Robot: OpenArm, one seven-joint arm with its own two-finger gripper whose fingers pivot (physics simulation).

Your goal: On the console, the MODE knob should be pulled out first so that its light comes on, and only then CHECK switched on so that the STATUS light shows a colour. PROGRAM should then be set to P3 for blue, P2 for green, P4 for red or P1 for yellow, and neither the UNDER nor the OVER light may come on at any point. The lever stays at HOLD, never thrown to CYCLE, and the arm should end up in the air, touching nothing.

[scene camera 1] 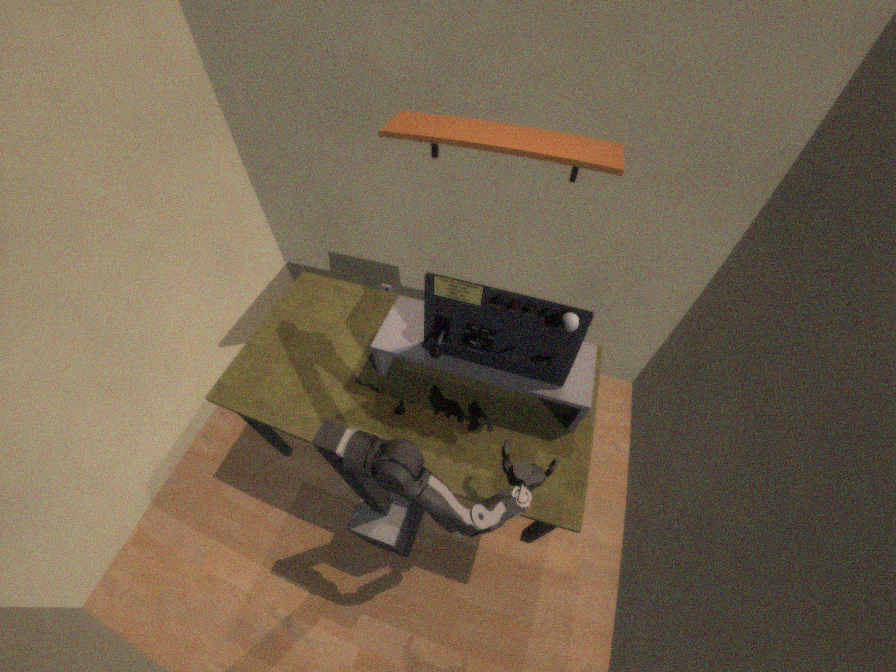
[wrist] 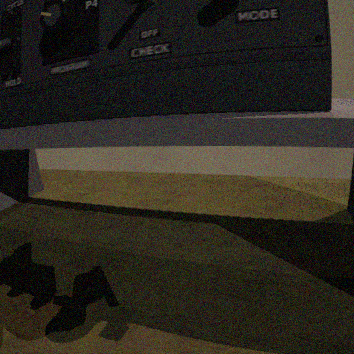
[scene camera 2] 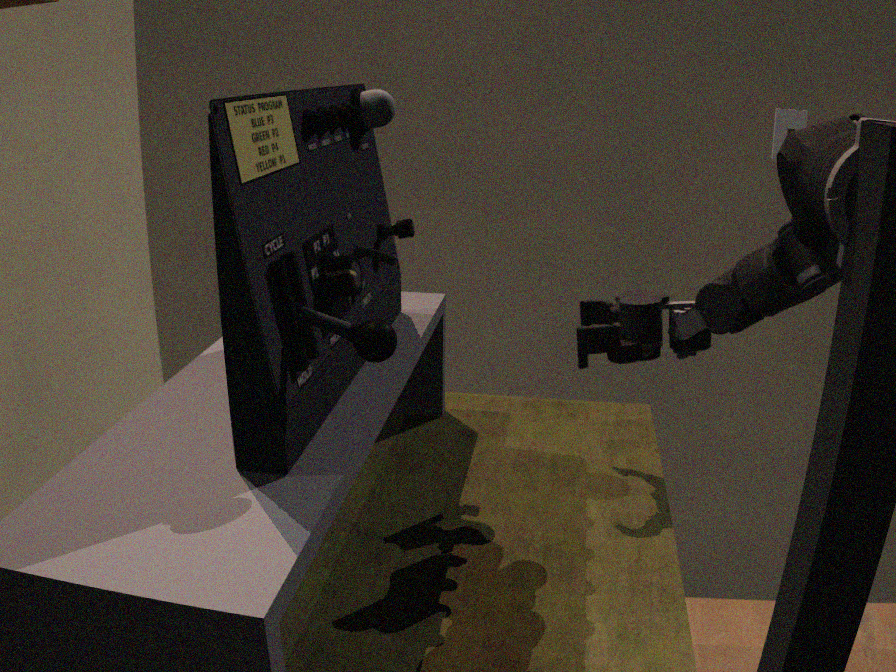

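Observation:
The dark console point(scene camera 1: 455, 315) point(scene camera 2: 325, 198) point(wrist: 225, 80) stands on a raised shelf. The MODE knob point(scene camera 2: 405, 228) sticks out at its right; in the wrist view its shadow and label show. The CHECK switch point(scene camera 2: 374, 253) is above its OFF label. The PROGRAM knob point(scene camera 2: 340, 279) point(wrist: 51, 17) has its yellow pointer turned left, toward the P1 side. The lever point(scene camera 2: 372, 340) slants down toward HOLD. The STATUS light point(scene camera 1: 570, 321) point(scene camera 2: 377, 108) is pale grey, without colour; the small lights look dark. My gripper point(scene camera 1: 529, 454) point(scene camera 2: 581, 333) is open and empty, in the air well in front of the console.
The light grey shelf point(scene camera 1: 589, 376) point(scene camera 2: 166, 571) carries the console above the green table point(scene camera 1: 289, 390) point(scene camera 2: 550, 434). Its underside is open in the wrist view. Dark shadows fall on the table. An orange wall shelf point(scene camera 1: 503, 137) hangs above.

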